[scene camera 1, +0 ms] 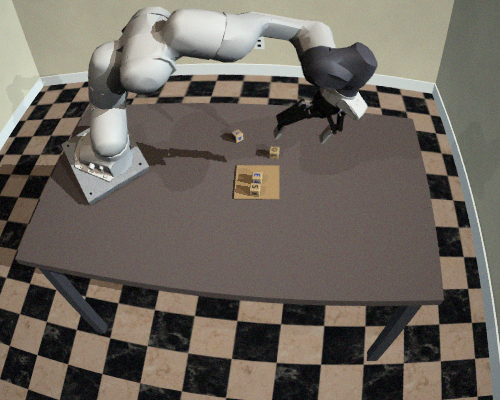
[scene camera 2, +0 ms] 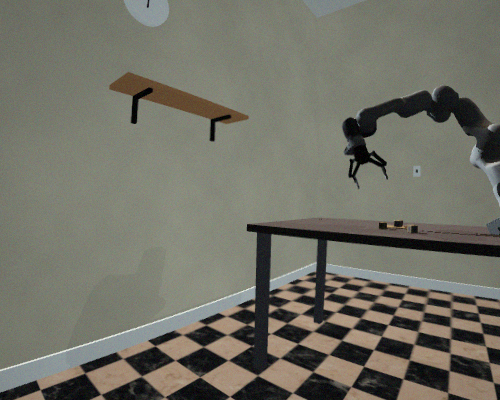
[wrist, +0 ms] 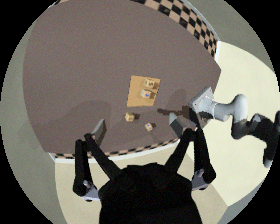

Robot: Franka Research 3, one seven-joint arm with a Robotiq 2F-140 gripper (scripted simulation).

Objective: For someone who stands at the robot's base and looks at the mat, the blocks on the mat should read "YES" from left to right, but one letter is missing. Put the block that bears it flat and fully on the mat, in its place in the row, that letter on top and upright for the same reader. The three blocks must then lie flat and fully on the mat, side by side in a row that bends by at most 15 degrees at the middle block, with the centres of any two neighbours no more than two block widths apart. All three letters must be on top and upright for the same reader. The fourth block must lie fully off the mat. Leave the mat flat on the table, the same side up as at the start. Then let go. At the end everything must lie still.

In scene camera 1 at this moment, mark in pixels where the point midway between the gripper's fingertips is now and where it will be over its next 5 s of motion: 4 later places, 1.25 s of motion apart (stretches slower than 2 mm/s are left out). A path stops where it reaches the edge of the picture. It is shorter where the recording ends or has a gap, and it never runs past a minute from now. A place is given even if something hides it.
My gripper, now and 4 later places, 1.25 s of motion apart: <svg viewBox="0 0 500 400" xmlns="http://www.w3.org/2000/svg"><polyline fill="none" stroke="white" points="299,137 311,139 300,144 291,144 282,142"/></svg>
